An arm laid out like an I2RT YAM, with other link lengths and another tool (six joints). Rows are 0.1 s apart.
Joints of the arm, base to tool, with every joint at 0 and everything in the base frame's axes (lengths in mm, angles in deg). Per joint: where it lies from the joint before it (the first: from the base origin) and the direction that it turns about. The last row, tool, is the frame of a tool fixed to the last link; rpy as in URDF.
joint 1: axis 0 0 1 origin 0 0 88.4
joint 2: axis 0 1 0 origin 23 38.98 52.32
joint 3: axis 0 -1 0 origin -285.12 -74.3 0
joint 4: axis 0 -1 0 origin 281.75 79.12 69
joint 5: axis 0 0 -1 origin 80.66 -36.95 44.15
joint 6: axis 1 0 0 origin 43.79 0 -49.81
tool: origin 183 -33 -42 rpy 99.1 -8.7 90
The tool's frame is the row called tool.
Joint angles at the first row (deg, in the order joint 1, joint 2, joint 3, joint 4, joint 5, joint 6):
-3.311 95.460 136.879 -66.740 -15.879 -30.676
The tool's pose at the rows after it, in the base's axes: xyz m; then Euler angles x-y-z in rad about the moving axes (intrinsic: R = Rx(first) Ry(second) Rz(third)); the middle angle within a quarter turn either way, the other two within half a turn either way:
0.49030, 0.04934, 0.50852, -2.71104, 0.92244, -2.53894
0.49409, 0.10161, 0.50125, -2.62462, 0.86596, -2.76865
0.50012, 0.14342, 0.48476, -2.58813, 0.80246, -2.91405
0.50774, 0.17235, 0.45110, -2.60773, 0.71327, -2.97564
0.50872, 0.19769, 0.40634, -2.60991, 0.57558, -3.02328
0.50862, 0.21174, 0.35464, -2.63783, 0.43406, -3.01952
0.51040, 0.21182, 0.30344, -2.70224, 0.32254, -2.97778
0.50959, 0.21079, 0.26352, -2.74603, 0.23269, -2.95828
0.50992, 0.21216, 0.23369, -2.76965, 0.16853, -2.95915
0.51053, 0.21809, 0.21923, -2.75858, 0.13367, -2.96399
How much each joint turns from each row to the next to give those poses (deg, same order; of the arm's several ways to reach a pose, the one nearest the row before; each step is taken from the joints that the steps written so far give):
6.383 0.283 -0.111 -0.502 -1.092 -9.617
6.009 1.422 -0.021 -0.088 -0.046 -6.339
4.481 2.294 0.000 -0.153 0.001 -4.721
2.623 3.322 -0.001 -1.594 -0.437 -3.584
0.853 3.827 0.004 -3.259 -3.890 -3.388
0.087 4.458 -0.001 -3.760 -3.082 -2.448
-0.066 4.525 0.000 -3.256 -0.001 -1.334
-0.131 3.713 -0.005 -2.468 -0.065 -1.508
-0.022 3.038 0.000 -1.268 -0.284 -1.595
0.001 1.707 0.005 -0.068 -1.355 -0.612

